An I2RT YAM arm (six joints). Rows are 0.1 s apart.
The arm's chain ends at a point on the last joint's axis. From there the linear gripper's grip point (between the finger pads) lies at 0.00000 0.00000 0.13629 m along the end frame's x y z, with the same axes.
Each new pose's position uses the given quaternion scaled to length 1; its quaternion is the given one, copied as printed.
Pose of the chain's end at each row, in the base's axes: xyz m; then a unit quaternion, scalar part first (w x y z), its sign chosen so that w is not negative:
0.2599 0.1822 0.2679 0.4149 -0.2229 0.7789 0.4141
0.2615 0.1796 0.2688 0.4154 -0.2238 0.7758 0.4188
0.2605 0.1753 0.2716 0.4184 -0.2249 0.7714 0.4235
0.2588 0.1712 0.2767 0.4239 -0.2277 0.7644 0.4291
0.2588 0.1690 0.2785 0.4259 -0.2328 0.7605 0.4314
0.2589 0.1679 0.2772 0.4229 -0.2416 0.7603 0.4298
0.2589 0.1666 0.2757 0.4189 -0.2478 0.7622 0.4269
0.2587 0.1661 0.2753 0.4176 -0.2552 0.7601 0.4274
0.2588 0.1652 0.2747 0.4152 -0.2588 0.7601 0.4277
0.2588 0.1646 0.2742 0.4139 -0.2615 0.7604 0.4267
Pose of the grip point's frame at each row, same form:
0.3228 0.2953 0.2253 0.4149 -0.2229 0.7789 0.4141
0.3238 0.2935 0.2274 0.4154 -0.2238 0.7758 0.4188
0.3225 0.2900 0.2319 0.4184 -0.2249 0.7714 0.4235
0.3205 0.2869 0.2396 0.4239 -0.2277 0.7644 0.4291
0.3197 0.2854 0.2424 0.4259 -0.2328 0.7605 0.4314
0.3182 0.2848 0.2400 0.4229 -0.2416 0.7603 0.4298
0.3171 0.2836 0.2369 0.4189 -0.2478 0.7622 0.4269
0.3155 0.2837 0.2363 0.4176 -0.2552 0.7601 0.4274
0.3147 0.2831 0.2353 0.4152 -0.2588 0.7601 0.4277
0.3142 0.2825 0.2342 0.4139 -0.2615 0.7604 0.4267

